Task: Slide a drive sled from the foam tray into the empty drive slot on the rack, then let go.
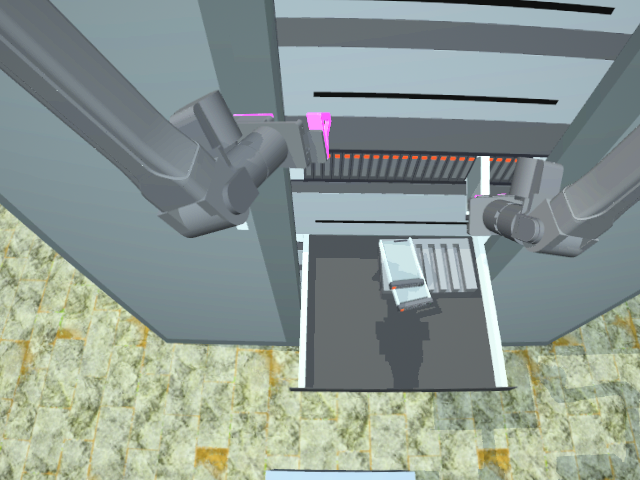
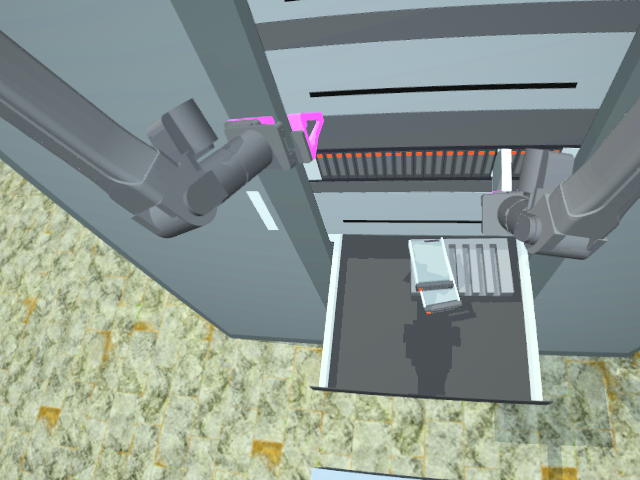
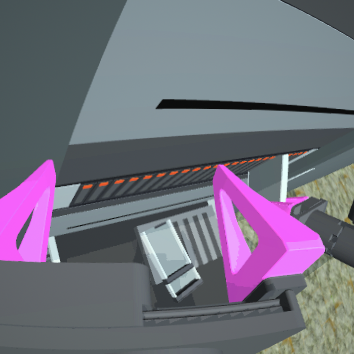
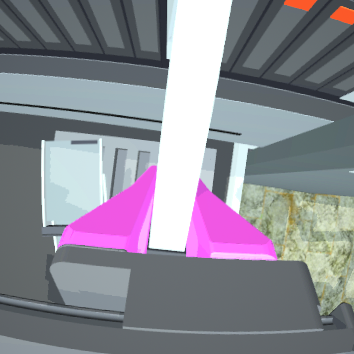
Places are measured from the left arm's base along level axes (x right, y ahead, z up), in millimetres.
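Where they show: left gripper, fingertip midpoint: point(image 1: 300, 117) point(image 2: 296, 118) point(image 3: 136, 169); right gripper, fingertip midpoint: point(image 1: 475, 208) point(image 2: 500, 205) point(image 4: 170, 175).
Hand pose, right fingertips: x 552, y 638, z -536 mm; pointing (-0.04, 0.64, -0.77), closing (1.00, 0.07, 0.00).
After its pixels a point has its place.
My right gripper point(image 1: 488, 195) point(image 4: 170, 175) @[x 552, y 638, z -536 mm] is shut on a white drive sled point(image 1: 484, 175) @[x 551, y 667, z -469 mm] point(image 2: 505, 170) @[x 551, y 666, z -470 mm] point(image 3: 284, 177) @[x 553, y 664, z -472 mm] point(image 4: 187, 100) @[x 553, y 661, z -473 mm]. The sled stands on edge and juts out from the rack's drive row point(image 1: 392, 167) @[x 388, y 700, z -495 mm] point(image 2: 403, 164) @[x 379, y 701, z -495 mm] point(image 4: 100, 30) @[x 508, y 701, z -509 mm], towards its right end. Its far end lines up with a gap between drives; how deep it sits is hidden. My left gripper point(image 1: 290, 124) @[x 221, y 666, z -330 mm] point(image 2: 281, 126) @[x 221, y 666, z -330 mm] point(image 3: 136, 169) @[x 221, y 666, z -330 mm] is open and empty, at the row's left end. Two more sleds lie flat, one on the other; the upper sled point(image 1: 400, 260) @[x 435, y 616, z -728 mm] point(image 2: 431, 260) @[x 439, y 619, z -729 mm] rests over the left part of the grey slotted foam tray point(image 1: 471, 279) @[x 602, y 578, z -747 mm] point(image 2: 509, 279) @[x 605, y 585, z -746 mm].
The tray sits at the back right of a pulled-out drawer, whose white side walls point(image 1: 303, 320) @[x 217, y 485, z -769 mm] point(image 2: 331, 320) @[x 223, y 486, z -770 mm] stand below the drive row. A grey cabinet panel point(image 1: 222, 289) @[x -53, y 681, z -1094 mm] point(image 2: 279, 304) @[x -61, y 681, z -1255 mm] flanks the drawer on the left. The rack's right post point(image 1: 594, 103) @[x 683, y 693, z -307 mm] is beside the right arm.
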